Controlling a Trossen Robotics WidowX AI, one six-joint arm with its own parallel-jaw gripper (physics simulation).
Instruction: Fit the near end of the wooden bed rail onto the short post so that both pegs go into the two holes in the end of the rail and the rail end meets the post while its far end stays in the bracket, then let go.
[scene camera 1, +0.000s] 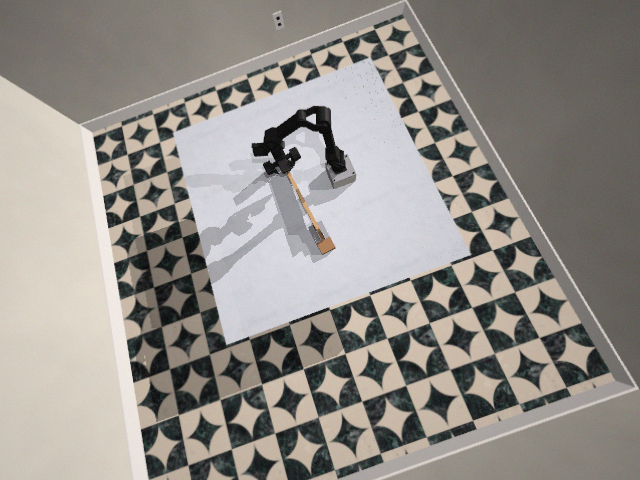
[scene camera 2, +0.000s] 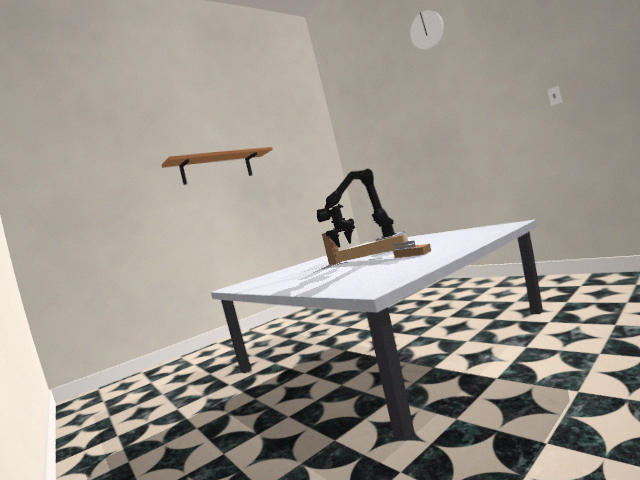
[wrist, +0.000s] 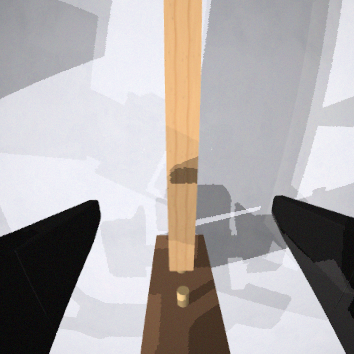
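Pixels of known places: gripper, between the fingertips: (scene camera 2: 344, 245) (wrist: 187, 206); arm's base, origin of its link: (scene camera 1: 339, 167) (scene camera 2: 389, 235).
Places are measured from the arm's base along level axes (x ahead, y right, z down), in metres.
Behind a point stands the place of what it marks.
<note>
The wooden rail (scene camera 1: 305, 204) {x 0.230, y -0.135, z -0.008 m} (scene camera 2: 369, 249) {x 0.250, y -0.077, z 0.027 m} (wrist: 183, 100) {x 0.257, y 0.035, z 0.006 m} slopes down towards the short brown post (scene camera 2: 329, 248) {x 0.303, y 0.176, z -0.011 m} (wrist: 165, 325) {x 0.264, y 0.165, z -0.022 m}. Its near end is low against the post, close to the table. In the wrist view one peg (wrist: 183, 296) {x 0.274, y 0.153, z -0.008 m} stands bare on the post's face, beyond the rail end; a sliver of the other shows at the rail's end edge. The rail's holes are hidden. The far end is at the grey bracket (scene camera 1: 319, 233) {x 0.211, y -0.288, z 0.032 m} (scene camera 2: 404, 244) {x 0.223, y -0.288, z 0.026 m}; its exact seating is too small to tell. My gripper (scene camera 1: 282, 164) {x 0.266, y 0.086, z -0.012 m} (scene camera 2: 343, 242) {x 0.266, y 0.086, z -0.012 m} (wrist: 187, 206) {x 0.266, y 0.086, z -0.012 m} is open above the near end, its fingers apart on either side of the rail.
The bracket is on an orange-brown block (scene camera 1: 326, 245) {x 0.200, y -0.362, z 0.044 m} (scene camera 2: 416, 250) {x 0.239, y -0.364, z 0.057 m} on the white table (scene camera 1: 387, 217) {x -0.153, y -0.323, z 0.080 m} (scene camera 2: 465, 248) {x 0.177, y -0.576, z 0.080 m}. The arm's grey base (scene camera 1: 342, 178) {x 0.005, y -0.066, z -0.001 m} stands beside the rail. Shadows of the arm and rail fall across the table.
</note>
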